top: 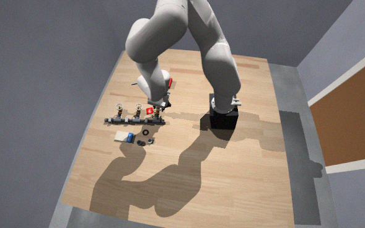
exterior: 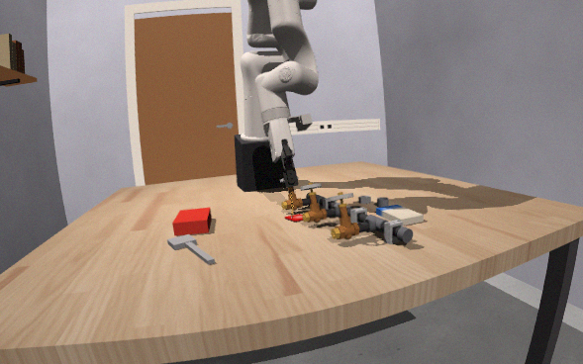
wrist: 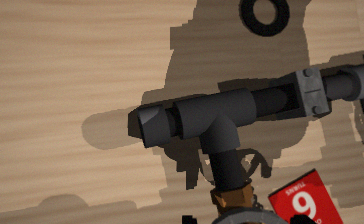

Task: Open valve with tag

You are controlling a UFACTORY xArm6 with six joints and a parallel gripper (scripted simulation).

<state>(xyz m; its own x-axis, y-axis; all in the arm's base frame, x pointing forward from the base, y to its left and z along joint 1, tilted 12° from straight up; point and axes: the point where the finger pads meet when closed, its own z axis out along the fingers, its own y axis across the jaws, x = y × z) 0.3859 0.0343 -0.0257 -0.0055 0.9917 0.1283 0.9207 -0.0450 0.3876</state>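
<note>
The red tag is 80 mm ahead of my hand, 10 mm to the right of it and 80 mm below it. Round my hand: grey hammer-like tool: 210 mm ahead, 240 mm to the right, 80 mm below; then grey box: 190 mm ahead, 210 mm to the left, 70 mm below; then red box: 50 mm ahead, 250 mm to the right, 70 mm below.
</note>
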